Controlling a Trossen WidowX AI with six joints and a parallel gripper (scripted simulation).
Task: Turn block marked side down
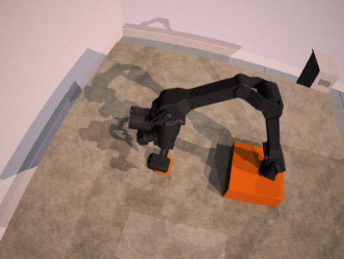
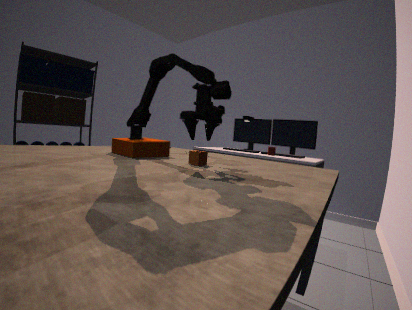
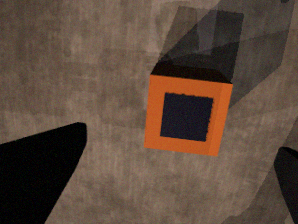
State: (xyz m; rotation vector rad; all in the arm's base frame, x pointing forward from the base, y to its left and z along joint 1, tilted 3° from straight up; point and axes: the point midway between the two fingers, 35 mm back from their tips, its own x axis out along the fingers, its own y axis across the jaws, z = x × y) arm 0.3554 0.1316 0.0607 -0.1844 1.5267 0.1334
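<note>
The orange block lies 60 mm below my gripper tip.
</note>
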